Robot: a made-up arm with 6 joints. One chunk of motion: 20 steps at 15 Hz.
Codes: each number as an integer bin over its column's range. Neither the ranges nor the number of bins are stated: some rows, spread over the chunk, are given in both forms.
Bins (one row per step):
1: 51 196 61 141 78 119
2: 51 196 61 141 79 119
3: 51 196 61 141 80 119
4: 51 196 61 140 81 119
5: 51 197 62 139 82 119
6: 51 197 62 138 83 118
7: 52 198 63 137 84 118
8: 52 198 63 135 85 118
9: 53 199 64 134 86 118
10: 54 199 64 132 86 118
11: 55 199 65 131 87 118
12: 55 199 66 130 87 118
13: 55 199 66 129 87 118
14: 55 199 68 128 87 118
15: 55 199 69 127 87 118
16: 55 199 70 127 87 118
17: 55 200 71 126 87 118
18: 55 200 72 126 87 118
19: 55 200 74 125 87 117
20: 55 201 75 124 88 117
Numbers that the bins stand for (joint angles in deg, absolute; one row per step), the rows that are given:
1: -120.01 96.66 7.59 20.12 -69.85 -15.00
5: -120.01 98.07 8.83 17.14 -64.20 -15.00
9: -116.87 100.89 11.30 9.69 -58.56 -16.77
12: -113.73 100.89 13.78 3.73 -57.15 -16.77
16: -113.73 100.89 18.74 -0.75 -57.15 -16.77
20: -113.73 103.71 24.94 -5.22 -55.74 -18.53
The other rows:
2: -120.01 96.66 7.59 20.12 -68.44 -15.00
3: -120.01 96.66 7.59 20.12 -67.03 -15.00
4: -120.01 96.66 7.59 18.63 -65.61 -15.00
6: -120.01 98.07 8.83 15.65 -62.79 -16.77
7: -118.44 99.48 10.07 14.16 -61.38 -16.77
8: -118.44 99.48 10.07 11.18 -59.97 -16.77
10: -115.30 100.89 11.30 6.71 -58.56 -16.77
11: -113.73 100.89 12.54 5.22 -57.15 -16.77
13: -113.73 100.89 13.78 2.24 -57.15 -16.77
14: -113.73 100.89 16.26 0.75 -57.15 -16.77
15: -113.73 100.89 17.50 -0.75 -57.15 -16.77
17: -113.73 102.30 19.98 -2.24 -57.15 -16.77
18: -113.73 102.30 21.22 -2.24 -57.15 -16.77
19: -113.73 102.30 23.70 -3.73 -57.15 -18.53

